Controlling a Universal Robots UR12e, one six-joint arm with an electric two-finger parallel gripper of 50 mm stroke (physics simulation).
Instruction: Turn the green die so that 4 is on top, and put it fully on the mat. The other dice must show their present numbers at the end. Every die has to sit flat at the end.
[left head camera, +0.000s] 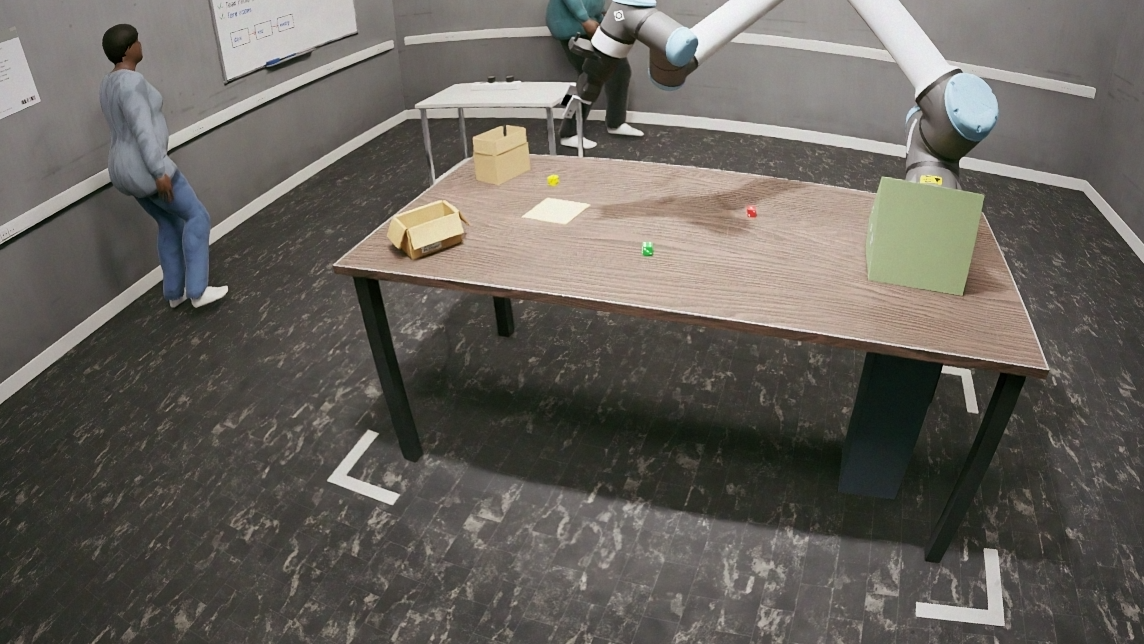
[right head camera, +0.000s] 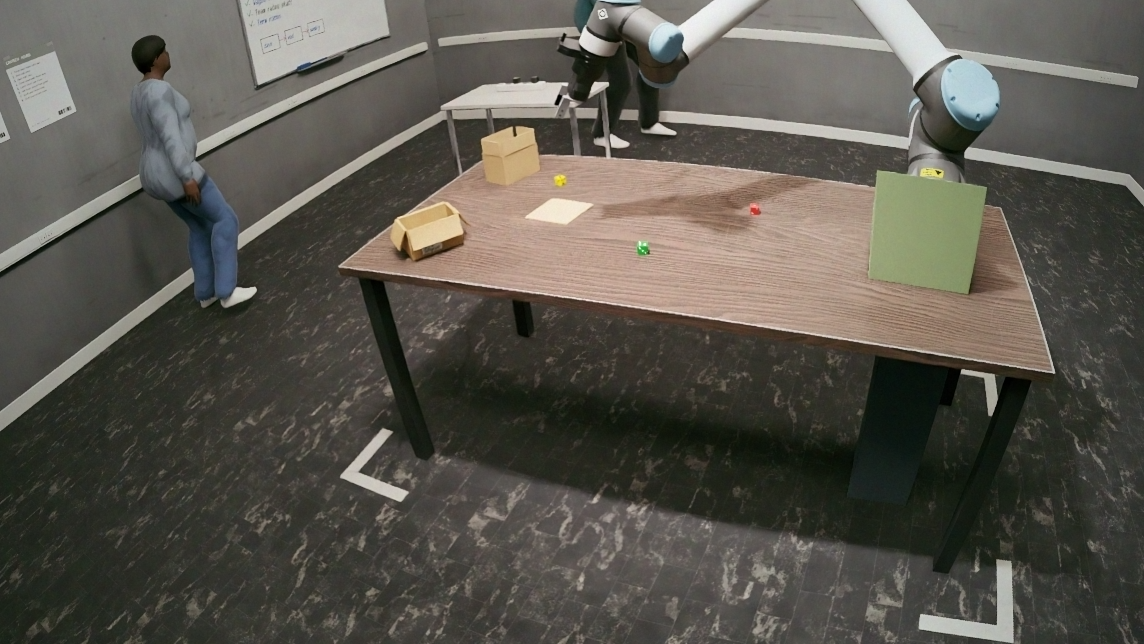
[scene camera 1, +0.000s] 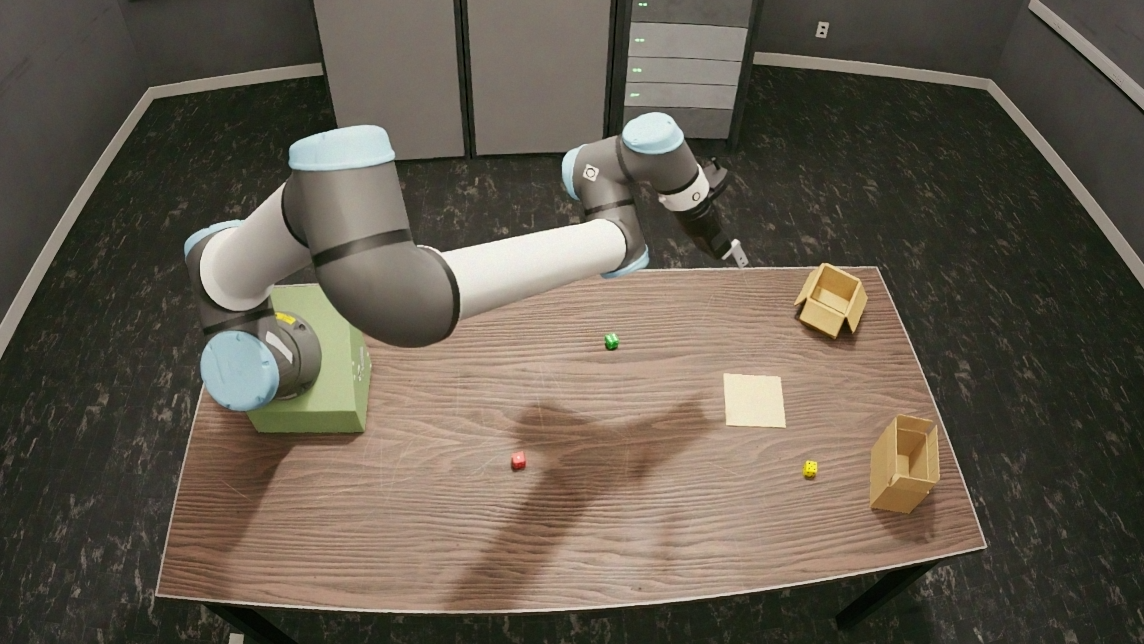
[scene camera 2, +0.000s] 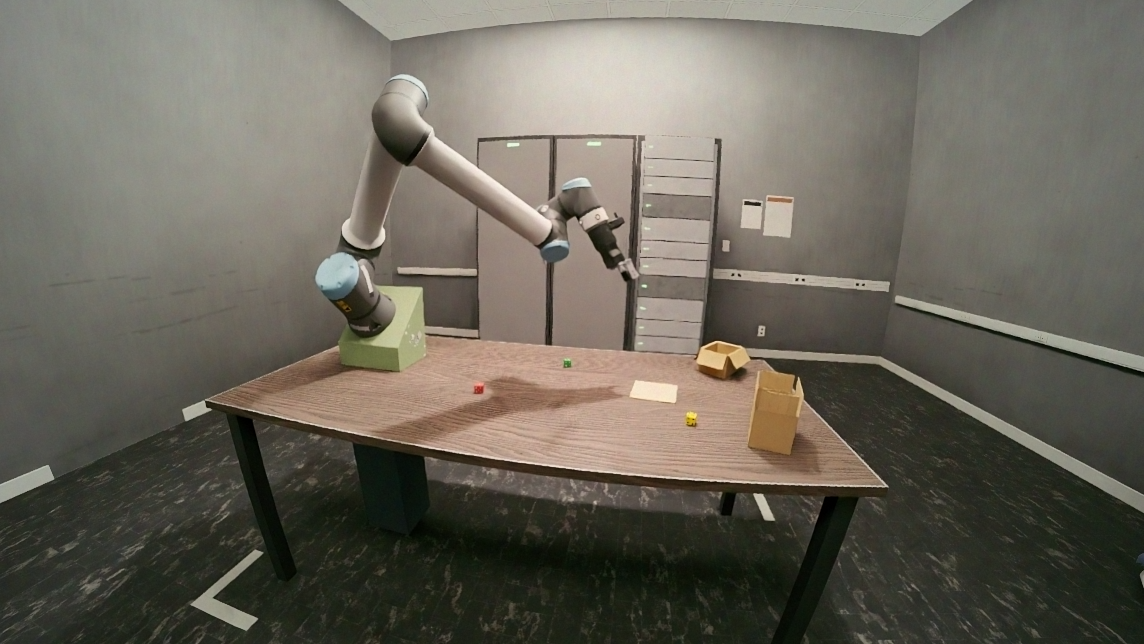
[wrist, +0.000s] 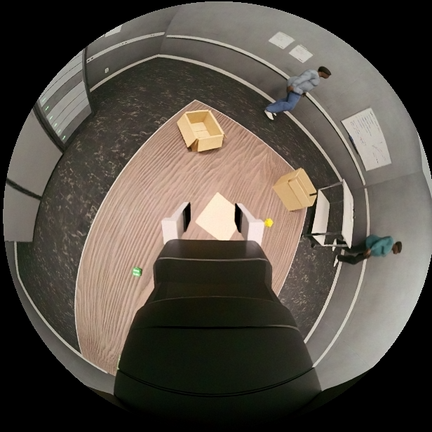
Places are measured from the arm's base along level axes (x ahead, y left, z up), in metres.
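Where they show: gripper, between the fingertips: (left head camera: 565, 110) (right head camera: 558, 111) (scene camera 1: 733, 259) (scene camera 2: 631, 279); arm's base, origin of its link: (left head camera: 932, 209) (right head camera: 935, 204) (scene camera 2: 373, 316).
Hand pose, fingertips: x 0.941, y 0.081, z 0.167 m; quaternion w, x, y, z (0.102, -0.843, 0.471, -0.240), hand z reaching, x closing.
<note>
Things, the pixels of their centre, and the offset from my fingertips.
- green die, middle of its body: (scene camera 1: 611, 341) (right head camera: 642, 248) (left head camera: 647, 248) (scene camera 2: 567, 362) 0.217 m back, 0.063 m left, 0.328 m down
- pale yellow mat, middle of its body: (scene camera 1: 754, 400) (left head camera: 556, 210) (right head camera: 559, 211) (scene camera 2: 654, 391) 0.098 m ahead, 0.114 m right, 0.339 m down
- red die, middle of its body: (scene camera 1: 518, 460) (right head camera: 754, 209) (left head camera: 751, 211) (scene camera 2: 479, 388) 0.436 m back, 0.244 m right, 0.328 m down
- yellow die, middle of its body: (scene camera 1: 810, 469) (scene camera 2: 691, 418) (left head camera: 553, 180) (right head camera: 560, 180) 0.189 m ahead, 0.310 m right, 0.328 m down
- open low cardboard box, middle of its body: (scene camera 1: 831, 301) (left head camera: 426, 228) (right head camera: 428, 230) (scene camera 2: 722, 359) 0.364 m ahead, 0.143 m left, 0.296 m down
- taller cardboard box, middle of its body: (scene camera 1: 903, 465) (scene camera 2: 774, 410) (left head camera: 501, 154) (right head camera: 510, 155) 0.389 m ahead, 0.359 m right, 0.265 m down
The green die (left head camera: 647, 249) (right head camera: 642, 248) (scene camera 1: 611, 341) (scene camera 2: 567, 363) (wrist: 136, 271) sits on the table, off the mat; its top number is too small to tell. The pale yellow mat (left head camera: 556, 210) (right head camera: 559, 211) (scene camera 1: 754, 400) (scene camera 2: 654, 392) (wrist: 217, 216) lies flat. The red die (left head camera: 750, 212) (right head camera: 754, 209) (scene camera 1: 518, 460) (scene camera 2: 478, 388) sits on the table nearer the robot base. The yellow die (left head camera: 553, 180) (right head camera: 560, 180) (scene camera 1: 810, 468) (scene camera 2: 690, 419) (wrist: 269, 222) sits beside the mat, near the tall box. My gripper (wrist: 212, 211) is open and empty, high above the table and tilted.
An open low cardboard box (left head camera: 427, 229) (scene camera 1: 830, 300) (scene camera 2: 722, 360) (wrist: 201, 130) and a taller cardboard box (left head camera: 501, 156) (scene camera 1: 903, 464) (scene camera 2: 774, 412) (wrist: 295, 190) stand at the table's far end from the robot base. The green base block (left head camera: 924, 236) (scene camera 1: 320, 400) (scene camera 2: 384, 352) carries the arm at the other end.
</note>
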